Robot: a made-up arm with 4 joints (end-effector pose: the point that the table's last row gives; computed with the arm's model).
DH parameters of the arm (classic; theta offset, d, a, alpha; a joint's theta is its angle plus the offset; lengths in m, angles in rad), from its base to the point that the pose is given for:
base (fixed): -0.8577 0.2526 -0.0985 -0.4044
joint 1: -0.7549 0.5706 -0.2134 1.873
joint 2: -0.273 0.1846 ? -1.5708
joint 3: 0 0.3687 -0.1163 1.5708
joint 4: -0.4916 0 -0.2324 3.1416
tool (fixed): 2.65 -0.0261 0 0
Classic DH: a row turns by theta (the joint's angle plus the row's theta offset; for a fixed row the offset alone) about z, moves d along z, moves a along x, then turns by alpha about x.
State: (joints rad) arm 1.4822 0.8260 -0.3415 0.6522
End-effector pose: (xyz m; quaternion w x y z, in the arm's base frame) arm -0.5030 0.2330 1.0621 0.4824 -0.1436 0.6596 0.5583
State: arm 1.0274 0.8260 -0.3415 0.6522
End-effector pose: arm -0.4661 0.5170 0.9707 0.6143 -0.0680 0.6818 0.3913
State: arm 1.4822 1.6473 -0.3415 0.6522
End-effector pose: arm -0.5440 0.2375 0.6997 0.6905 -0.3857 0.4523 0.4121
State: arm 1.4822 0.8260 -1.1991 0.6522
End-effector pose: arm -0.2910 0.4217 1.1131 0.6929 0.1756 0.5814 0.3887
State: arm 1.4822 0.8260 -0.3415 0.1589
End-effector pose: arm -0.5264 0.2345 1.1732 0.3315 0.0218 0.6747 0.6591
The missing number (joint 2, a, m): 0.0202
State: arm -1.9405 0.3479 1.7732 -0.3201
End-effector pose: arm 0.5597 0.7697 0.8952 0.5106 0.5835 0.5765 0.2578
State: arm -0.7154 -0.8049 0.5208 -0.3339
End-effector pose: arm -0.2345 0.5074 1.1480 0.3880 0.4780 0.1425 0.7750
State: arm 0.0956 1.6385 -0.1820 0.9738
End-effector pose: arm -0.0946 0.6618 0.4182 0.6823 -0.3413 0.5519 -0.3368
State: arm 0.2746 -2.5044 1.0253 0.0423
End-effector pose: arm -0.3404 -0.0423 0.4321 0.2057 -0.3274 0.4315 -0.8151
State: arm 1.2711 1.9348 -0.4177 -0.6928
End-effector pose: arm -0.6959 0.3901 0.7107 0.4571 -0.1002 0.5593 0.6843
